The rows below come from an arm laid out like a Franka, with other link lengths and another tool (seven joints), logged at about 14 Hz.
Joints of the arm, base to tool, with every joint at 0 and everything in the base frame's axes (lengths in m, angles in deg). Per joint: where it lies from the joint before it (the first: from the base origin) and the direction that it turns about. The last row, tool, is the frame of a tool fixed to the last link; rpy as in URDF.
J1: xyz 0 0 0.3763 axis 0 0 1
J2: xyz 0 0 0 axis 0 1 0
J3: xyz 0 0 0.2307 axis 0 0 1
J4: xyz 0.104 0 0 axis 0 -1 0
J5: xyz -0.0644 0 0.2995 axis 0 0 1
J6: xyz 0 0 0 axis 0 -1 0
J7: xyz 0.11 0 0 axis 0 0 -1
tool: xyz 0.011 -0.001 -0.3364 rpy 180 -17.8 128.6
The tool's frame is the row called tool.
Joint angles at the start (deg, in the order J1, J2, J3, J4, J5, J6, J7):
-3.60 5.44 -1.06 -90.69 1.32 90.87 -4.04
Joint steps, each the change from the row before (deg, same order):
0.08 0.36 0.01 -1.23 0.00 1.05 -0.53
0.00 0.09 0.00 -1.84 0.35 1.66 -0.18
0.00 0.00 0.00 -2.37 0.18 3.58 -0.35
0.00 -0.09 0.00 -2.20 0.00 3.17 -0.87
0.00 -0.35 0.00 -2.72 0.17 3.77 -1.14
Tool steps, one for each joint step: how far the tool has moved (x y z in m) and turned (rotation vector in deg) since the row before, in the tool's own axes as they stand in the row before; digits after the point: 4 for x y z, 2 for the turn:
-0.0025 0.0003 0.0099 0.57 0.36 -0.43
-0.0024 0.0015 0.0107 0.00 0.44 -0.12
-0.0084 0.0067 0.0077 -0.87 -0.71 -0.55
-0.0073 0.0045 0.0069 -0.47 -0.75 -1.00
-0.0070 0.0053 0.0071 -0.73 -0.88 -1.31

